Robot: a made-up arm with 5 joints.
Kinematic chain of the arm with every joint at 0, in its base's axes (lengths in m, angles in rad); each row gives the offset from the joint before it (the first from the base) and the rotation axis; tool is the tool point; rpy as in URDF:
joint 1: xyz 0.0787 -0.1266 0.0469 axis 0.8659 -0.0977 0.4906
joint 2: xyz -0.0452 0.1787 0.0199 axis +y
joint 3: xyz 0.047 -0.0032 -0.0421 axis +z
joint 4: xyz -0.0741 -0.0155 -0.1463 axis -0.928 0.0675 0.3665
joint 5: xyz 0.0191 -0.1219 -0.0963 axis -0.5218 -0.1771 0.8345
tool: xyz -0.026 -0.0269 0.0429 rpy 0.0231 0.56 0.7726
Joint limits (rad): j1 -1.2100..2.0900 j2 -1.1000..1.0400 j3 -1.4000..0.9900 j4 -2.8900..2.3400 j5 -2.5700..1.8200
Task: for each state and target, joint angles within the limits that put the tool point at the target. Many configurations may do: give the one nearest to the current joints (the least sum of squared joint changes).
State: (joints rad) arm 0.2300 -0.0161 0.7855 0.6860 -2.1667
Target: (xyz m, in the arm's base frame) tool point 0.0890 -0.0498 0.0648
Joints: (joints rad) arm 0.8637 -0.5153 0.2828 1.2882 -1.8579
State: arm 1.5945 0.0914 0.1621 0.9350 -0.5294
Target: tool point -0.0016 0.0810 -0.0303
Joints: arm 1.5252 -0.0195 0.4111 -0.0667 -0.5596
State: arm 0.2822 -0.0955 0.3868 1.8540 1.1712
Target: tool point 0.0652 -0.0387 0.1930
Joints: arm 0.9351 -0.8788 0.9032 1.7212 1.0827
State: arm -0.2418 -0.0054 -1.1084 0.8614 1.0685
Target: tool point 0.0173 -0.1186 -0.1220
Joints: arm -0.6580 -0.3486 -0.6765 0.6309 1.0563
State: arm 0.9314 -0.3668 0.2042 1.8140 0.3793
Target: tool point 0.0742 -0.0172 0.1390
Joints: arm 0.7413 -0.5567 0.4530 1.6850 0.4096
